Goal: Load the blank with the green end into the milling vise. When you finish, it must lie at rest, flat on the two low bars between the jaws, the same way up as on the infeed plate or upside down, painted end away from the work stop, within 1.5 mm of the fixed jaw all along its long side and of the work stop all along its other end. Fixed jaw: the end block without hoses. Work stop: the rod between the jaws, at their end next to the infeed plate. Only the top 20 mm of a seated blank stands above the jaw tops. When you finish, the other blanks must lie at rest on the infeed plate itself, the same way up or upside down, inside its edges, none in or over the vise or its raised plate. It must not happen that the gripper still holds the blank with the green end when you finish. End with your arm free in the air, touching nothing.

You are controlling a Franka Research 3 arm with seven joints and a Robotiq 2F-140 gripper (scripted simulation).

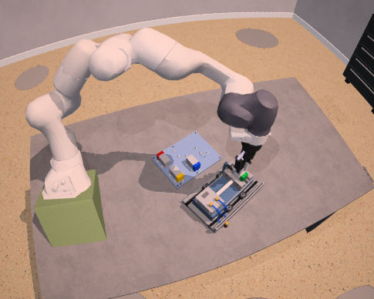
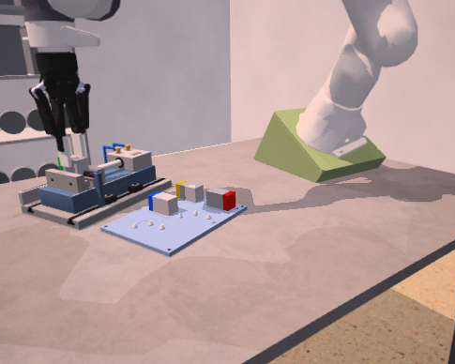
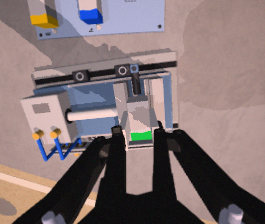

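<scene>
Now: hand 4 cm above the green-ended blank. Also, from my hand: blue-ended blank: 15 cm behind, 14 cm to the left, 11 cm below; fixed jaw: 2 cm ahead, 2 cm to the left, 6 cm below; black work stop rod: 2 cm behind, 5 cm to the left, 5 cm below.
</scene>
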